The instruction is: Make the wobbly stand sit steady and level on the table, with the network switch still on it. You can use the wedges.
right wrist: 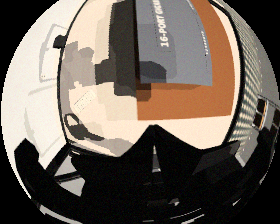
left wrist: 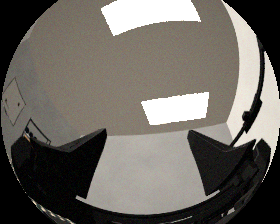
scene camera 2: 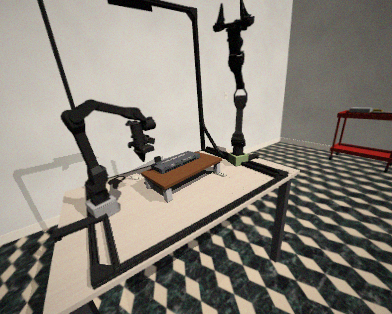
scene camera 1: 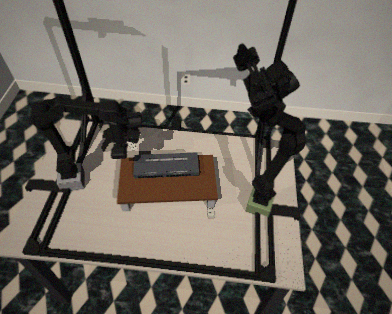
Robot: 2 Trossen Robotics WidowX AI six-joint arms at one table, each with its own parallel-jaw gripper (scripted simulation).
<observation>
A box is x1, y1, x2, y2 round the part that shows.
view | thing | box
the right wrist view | my right gripper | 14, 124, 273, 223
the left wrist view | my left gripper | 11, 128, 270, 223
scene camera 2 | stand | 141, 151, 221, 201
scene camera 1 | my left gripper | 233, 43, 291, 111
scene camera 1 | stand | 117, 155, 217, 210
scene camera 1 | grey network switch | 133, 152, 198, 177
</observation>
